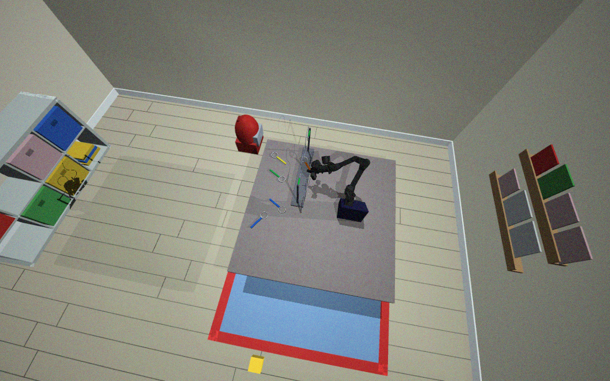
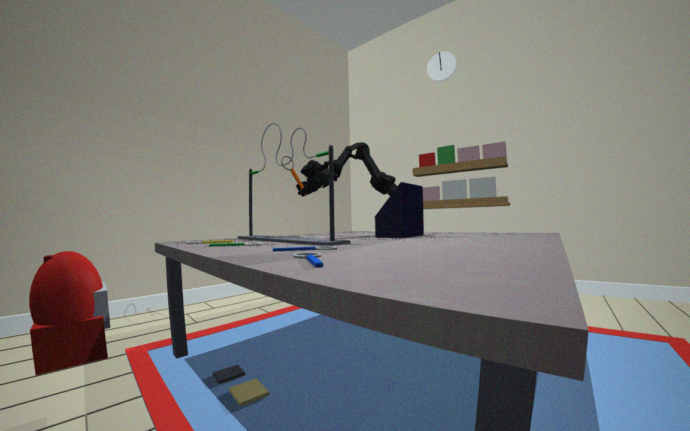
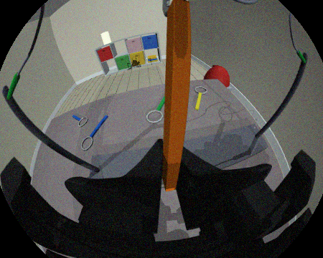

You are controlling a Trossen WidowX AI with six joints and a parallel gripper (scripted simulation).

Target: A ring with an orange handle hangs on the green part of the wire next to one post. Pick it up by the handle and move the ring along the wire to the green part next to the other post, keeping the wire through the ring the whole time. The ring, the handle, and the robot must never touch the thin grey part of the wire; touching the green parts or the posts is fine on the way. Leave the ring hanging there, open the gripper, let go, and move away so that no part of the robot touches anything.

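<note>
My gripper tip is now 2 cm short of the ring with orange handle, 2 cm to the left of it and 9 cm below it.
</note>
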